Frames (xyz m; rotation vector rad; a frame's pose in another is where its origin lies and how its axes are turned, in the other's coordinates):
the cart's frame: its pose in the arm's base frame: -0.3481 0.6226 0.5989 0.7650 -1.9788 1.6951
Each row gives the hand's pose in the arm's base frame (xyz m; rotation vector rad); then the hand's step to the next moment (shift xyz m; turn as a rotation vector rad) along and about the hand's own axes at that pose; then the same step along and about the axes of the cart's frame.
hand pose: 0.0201 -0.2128 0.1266 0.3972 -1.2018 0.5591
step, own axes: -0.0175 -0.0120 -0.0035 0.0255 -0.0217 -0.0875
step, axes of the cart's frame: -0.0139 0.0086 0.0140 -0.0725 -0.0492 -0.0331
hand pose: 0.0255 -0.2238 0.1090 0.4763 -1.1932 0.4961
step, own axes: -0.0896 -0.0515 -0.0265 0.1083 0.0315 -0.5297
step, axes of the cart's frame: -0.0761 0.0537 0.0520 -0.3909 -0.1910 -0.3226
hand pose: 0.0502 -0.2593 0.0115 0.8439 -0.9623 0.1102
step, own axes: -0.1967 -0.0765 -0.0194 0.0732 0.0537 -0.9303
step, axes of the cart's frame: -0.0759 0.1972 0.0169 -0.6958 -0.2201 -0.5841
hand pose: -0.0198 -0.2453 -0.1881 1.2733 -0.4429 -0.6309
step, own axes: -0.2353 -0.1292 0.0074 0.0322 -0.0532 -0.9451
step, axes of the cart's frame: 0.0664 0.2339 -0.1141 -0.7341 -0.1113 -0.5881
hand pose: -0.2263 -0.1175 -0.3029 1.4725 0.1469 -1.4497
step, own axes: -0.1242 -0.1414 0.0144 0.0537 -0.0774 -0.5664
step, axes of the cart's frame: 0.1057 0.0853 -0.1310 -0.4570 -0.0125 -0.3474
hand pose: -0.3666 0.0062 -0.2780 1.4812 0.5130 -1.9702
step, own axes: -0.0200 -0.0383 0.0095 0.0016 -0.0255 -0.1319
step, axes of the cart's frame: 0.0309 0.0067 -0.0309 -0.0989 -0.0076 -0.0907
